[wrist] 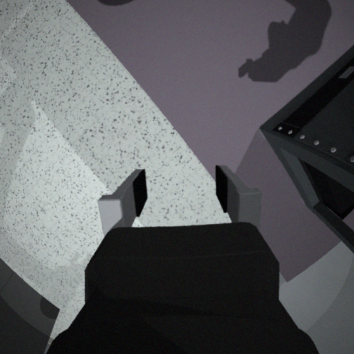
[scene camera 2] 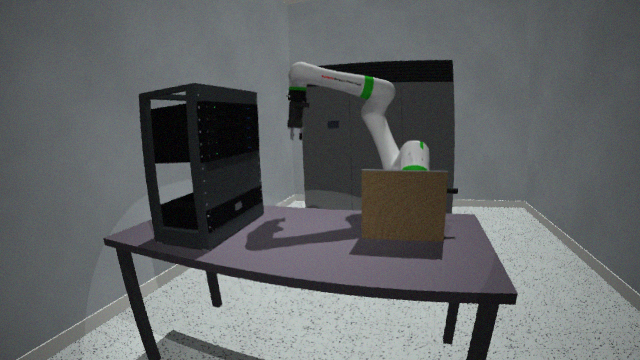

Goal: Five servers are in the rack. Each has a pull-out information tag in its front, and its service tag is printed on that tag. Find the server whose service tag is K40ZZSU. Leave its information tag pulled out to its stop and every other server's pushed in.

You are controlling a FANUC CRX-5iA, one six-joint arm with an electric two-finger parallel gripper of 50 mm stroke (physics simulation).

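Pixels of known places: gripper, fingertip midpoint: (scene camera 2: 296, 139); arm's base at its link origin: (scene camera 2: 414, 192).
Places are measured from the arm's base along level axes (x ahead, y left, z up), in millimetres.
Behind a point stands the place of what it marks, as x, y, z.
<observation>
The dark rack (scene camera 2: 198, 175) @[745, 356, 126] (wrist: 325, 156) stands at the left end of the table in the scene view and at the right edge of the wrist view. Black server fronts (scene camera 2: 227, 130) @[721, 174, 277] with small lights fill its upper part. A black unit (scene camera 2: 225, 215) @[737, 218, -64] with a pale patch sits low in the rack. Individual servers, information tags and printed service tags cannot be made out, nor which tags are out. My gripper (scene camera 2: 296, 135) @[598, -300, 202] (wrist: 180, 181) is open and empty, pointing down, in the air beside the rack and apart from it.
The purple-grey table (scene camera 2: 310, 270) @[323, 401, -167] (wrist: 200, 85) carries the rack and an upright brown board (scene camera 2: 405, 205) @[35, 104, -26], which hides the lower part of the arm's base. A tall grey cabinet (scene camera 2: 327, 170) stands behind. Speckled floor (wrist: 110, 115) shows below the gripper, beyond the table edge.
</observation>
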